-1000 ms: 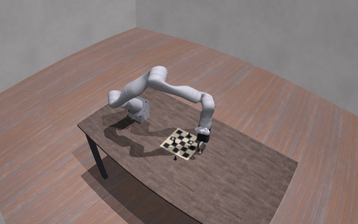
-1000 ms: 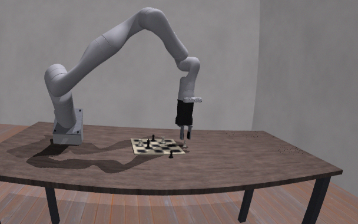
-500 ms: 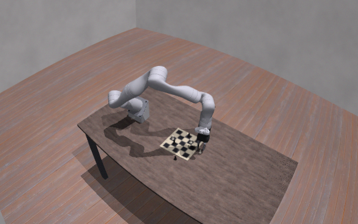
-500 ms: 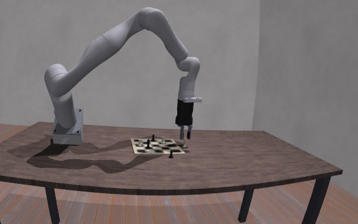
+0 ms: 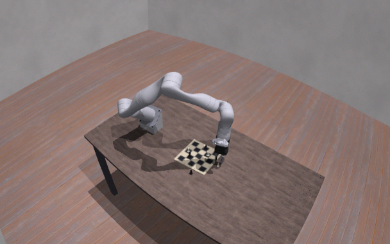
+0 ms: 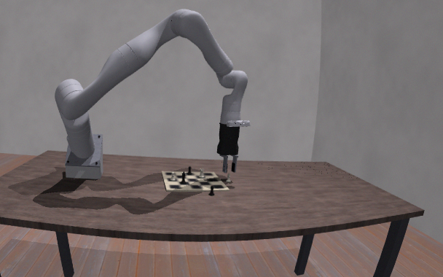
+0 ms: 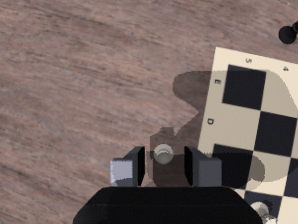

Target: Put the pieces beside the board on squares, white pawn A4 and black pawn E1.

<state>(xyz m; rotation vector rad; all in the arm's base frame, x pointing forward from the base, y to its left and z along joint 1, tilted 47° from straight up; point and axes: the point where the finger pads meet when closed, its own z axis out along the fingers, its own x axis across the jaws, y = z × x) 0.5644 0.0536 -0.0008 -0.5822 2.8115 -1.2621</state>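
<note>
Right now my hand is 140 mm past the chessboard, 50 mm above it and 20 mm to the left of it.
</note>
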